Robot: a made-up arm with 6 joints. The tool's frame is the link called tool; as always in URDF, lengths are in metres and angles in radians.
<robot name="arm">
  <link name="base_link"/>
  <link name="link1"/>
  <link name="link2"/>
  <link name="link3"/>
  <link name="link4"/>
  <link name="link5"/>
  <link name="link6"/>
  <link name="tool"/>
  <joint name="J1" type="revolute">
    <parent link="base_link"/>
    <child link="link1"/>
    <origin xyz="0 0 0.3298" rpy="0 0 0"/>
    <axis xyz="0 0 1"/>
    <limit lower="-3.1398" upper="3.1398"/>
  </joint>
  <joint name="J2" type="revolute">
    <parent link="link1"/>
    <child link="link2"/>
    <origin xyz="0 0 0" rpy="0 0 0"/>
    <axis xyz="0 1 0"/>
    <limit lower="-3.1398" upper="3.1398"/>
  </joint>
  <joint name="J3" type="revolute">
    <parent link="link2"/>
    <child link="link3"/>
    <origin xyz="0 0 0.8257" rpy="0 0 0"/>
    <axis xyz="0 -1 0"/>
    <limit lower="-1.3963" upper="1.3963"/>
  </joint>
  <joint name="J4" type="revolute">
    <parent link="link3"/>
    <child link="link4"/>
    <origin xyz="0 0 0" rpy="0 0 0"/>
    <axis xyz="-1 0 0"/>
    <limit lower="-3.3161" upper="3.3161"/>
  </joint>
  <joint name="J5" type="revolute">
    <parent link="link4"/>
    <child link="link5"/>
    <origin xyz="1.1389 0 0" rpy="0 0 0"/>
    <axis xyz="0 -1 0"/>
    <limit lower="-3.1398" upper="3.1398"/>
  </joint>
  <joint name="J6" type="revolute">
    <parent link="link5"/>
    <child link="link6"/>
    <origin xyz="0 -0.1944 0" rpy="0 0 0"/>
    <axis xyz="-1 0 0"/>
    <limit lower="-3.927" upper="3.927"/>
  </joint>
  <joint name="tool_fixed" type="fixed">
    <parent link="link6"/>
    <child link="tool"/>
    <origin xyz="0 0 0" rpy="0 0 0"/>
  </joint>
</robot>
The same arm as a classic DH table. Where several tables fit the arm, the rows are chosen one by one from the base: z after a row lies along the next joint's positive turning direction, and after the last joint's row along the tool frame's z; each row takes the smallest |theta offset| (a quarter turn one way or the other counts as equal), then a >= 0, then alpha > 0; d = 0 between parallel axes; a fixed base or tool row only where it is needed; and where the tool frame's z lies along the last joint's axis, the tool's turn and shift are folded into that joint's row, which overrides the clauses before.
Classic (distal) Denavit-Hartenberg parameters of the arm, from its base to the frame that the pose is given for. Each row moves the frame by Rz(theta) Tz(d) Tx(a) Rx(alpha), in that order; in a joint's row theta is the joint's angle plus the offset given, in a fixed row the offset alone. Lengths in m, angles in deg.
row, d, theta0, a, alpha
J1, 0.3298, 0, 0, -90
J2, 0, -90, 0.8257, 180
J3, 0, 0, 0, -90
J4, -1.1389, 0, 0, 90
J5, 0.1944, 0, 0, -90
J6, 0, 90, 0, 90
tool (fixed), 0, -90, 0, 0
Joint limits (deg, base to tool): -179.9..179.9 -179.9..179.9 -80..80 -190..190 -179.9..179.9 -225..225

